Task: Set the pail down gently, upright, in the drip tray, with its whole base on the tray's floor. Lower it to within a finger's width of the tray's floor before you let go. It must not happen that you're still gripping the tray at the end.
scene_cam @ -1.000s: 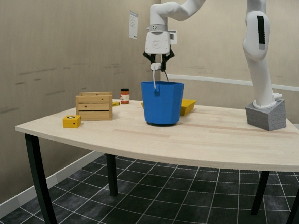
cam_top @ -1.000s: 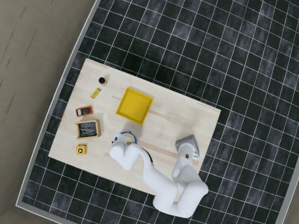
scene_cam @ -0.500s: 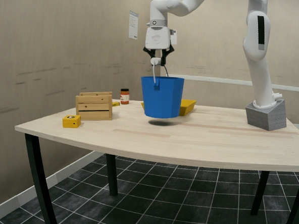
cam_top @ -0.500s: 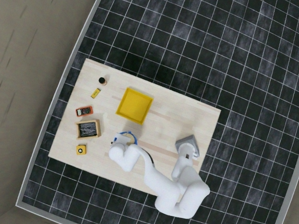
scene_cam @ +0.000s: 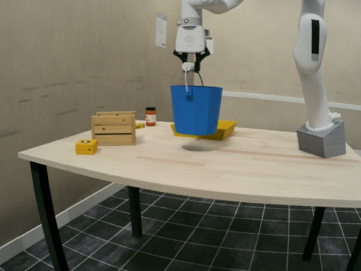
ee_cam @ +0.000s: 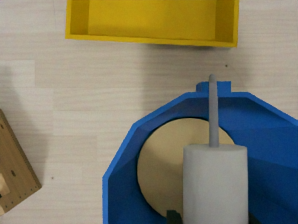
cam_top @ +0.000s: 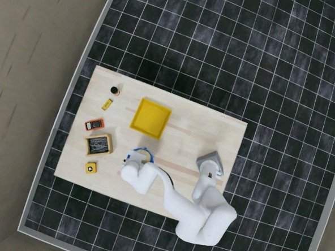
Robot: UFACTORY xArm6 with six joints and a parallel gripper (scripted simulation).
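Right now the blue pail is 10 mm behind my hand and 90 mm below it. The rest, counted from my hand: wire handle (10 mm behind, 30 mm below); then wooden crate (290 mm ahead, 60 mm to the left, 230 mm below); then yellow drip tray (60 mm ahead, 280 mm to the right, 260 mm below).
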